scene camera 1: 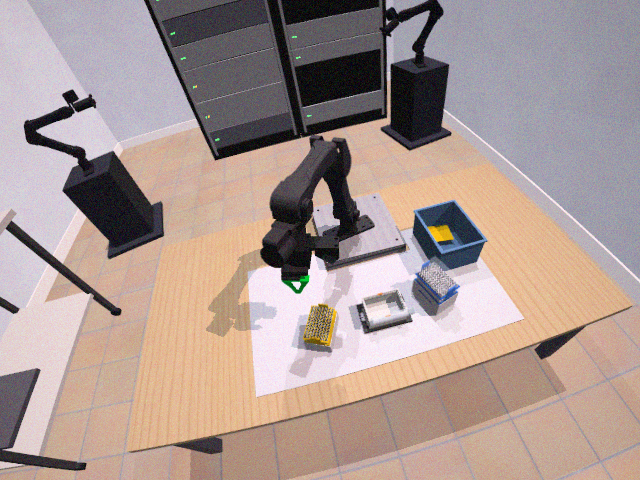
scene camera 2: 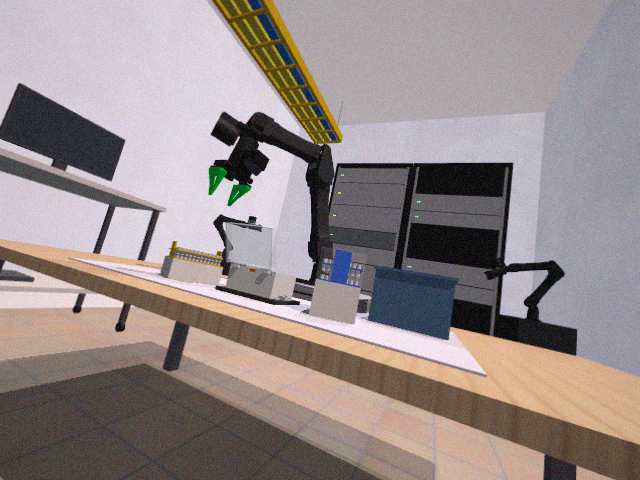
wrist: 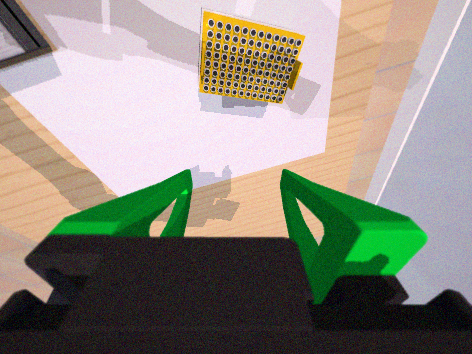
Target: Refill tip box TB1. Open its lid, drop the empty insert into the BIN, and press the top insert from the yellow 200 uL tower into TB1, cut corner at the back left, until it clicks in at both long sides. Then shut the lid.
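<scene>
My gripper (scene camera 1: 297,291) (scene camera 2: 219,199) (wrist: 236,177) is open and empty, high above the mat, behind the yellow tower in scene camera 1. The yellow tower (scene camera 1: 320,325) (scene camera 2: 192,269) (wrist: 245,60) stands on the mat, its top insert full of tips. The tip box TB1 (scene camera 1: 388,319) (scene camera 2: 255,283) stands right of it in scene camera 1, with no insert in its open cavity. Its clear lid (scene camera 2: 249,248) stands upright. The yellow empty insert (scene camera 1: 442,234) lies inside the blue bin (scene camera 1: 462,254) (scene camera 2: 410,303). The cut corner cannot be made out.
A blue tip tower (scene camera 1: 436,283) (scene camera 2: 334,300) stands between TB1 and the bin. The arm's base plate (scene camera 1: 382,217) is behind the white mat (scene camera 1: 279,372) (scene camera 2: 423,352). Two other arms on black pedestals, server racks and a desk stand beyond the table.
</scene>
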